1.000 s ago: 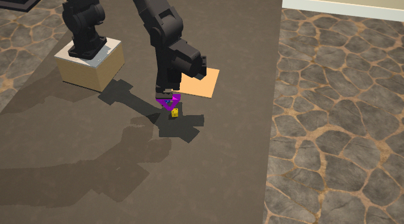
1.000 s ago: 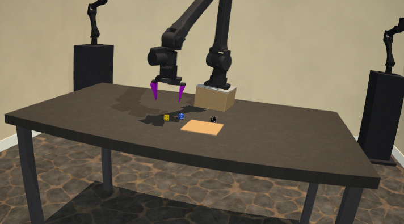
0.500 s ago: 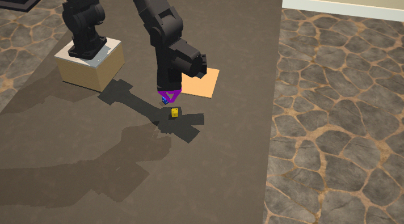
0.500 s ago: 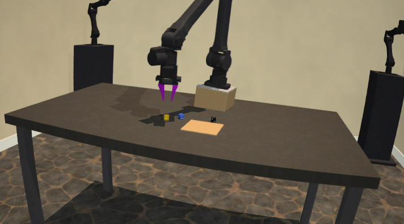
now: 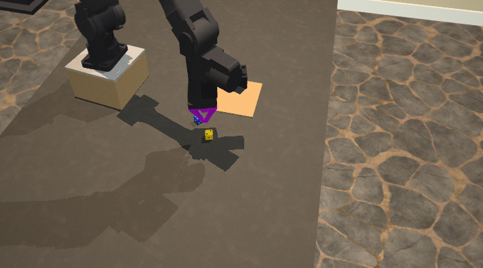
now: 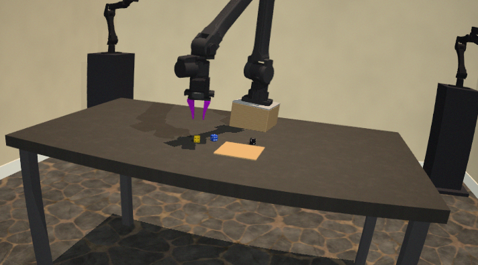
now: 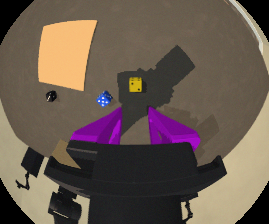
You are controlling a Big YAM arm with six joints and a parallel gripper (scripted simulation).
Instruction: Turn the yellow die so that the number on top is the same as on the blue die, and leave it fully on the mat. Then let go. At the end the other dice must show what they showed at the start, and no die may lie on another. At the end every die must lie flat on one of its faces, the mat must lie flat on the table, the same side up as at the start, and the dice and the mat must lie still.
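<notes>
Right now my hand is 8 cm above the yellow die and 1 cm short of it. From my hand the other things lie so: orange mat: 17 cm to the left, 9 cm below, 3 cm ahead; blue die: 8 cm below, 5 cm to the left, 4 cm behind; black die: 19 cm to the left, 8 cm below, 7 cm behind.
</notes>
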